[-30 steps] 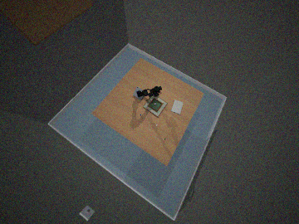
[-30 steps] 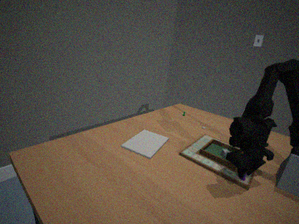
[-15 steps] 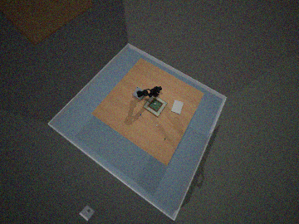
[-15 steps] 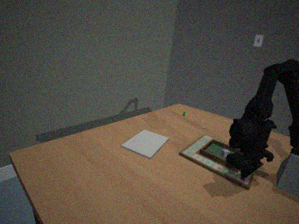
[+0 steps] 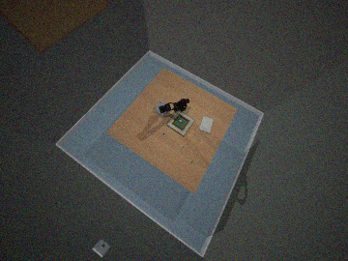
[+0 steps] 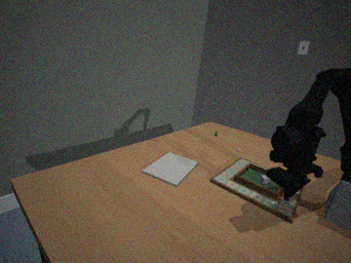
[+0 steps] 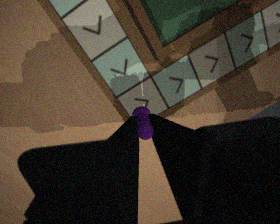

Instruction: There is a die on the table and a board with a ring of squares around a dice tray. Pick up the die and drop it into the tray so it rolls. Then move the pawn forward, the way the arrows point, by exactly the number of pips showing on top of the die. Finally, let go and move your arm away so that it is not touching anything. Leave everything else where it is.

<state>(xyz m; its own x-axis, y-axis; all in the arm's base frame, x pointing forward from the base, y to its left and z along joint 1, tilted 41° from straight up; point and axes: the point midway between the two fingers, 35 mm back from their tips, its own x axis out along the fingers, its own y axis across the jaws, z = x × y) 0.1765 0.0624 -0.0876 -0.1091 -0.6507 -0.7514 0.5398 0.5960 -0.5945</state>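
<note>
Right now my gripper tip is 13 cm to the left of the white die, 8 cm short of it and 4 cm above it. From my gripper tip the other things lie so: blue pawn: 38 cm to the right, 5 cm below, 3 cm behind; then green dice tray: 13 cm to the right, 9 cm ahead, 5 cm below; then purple pawn: 1 cm above.
</note>
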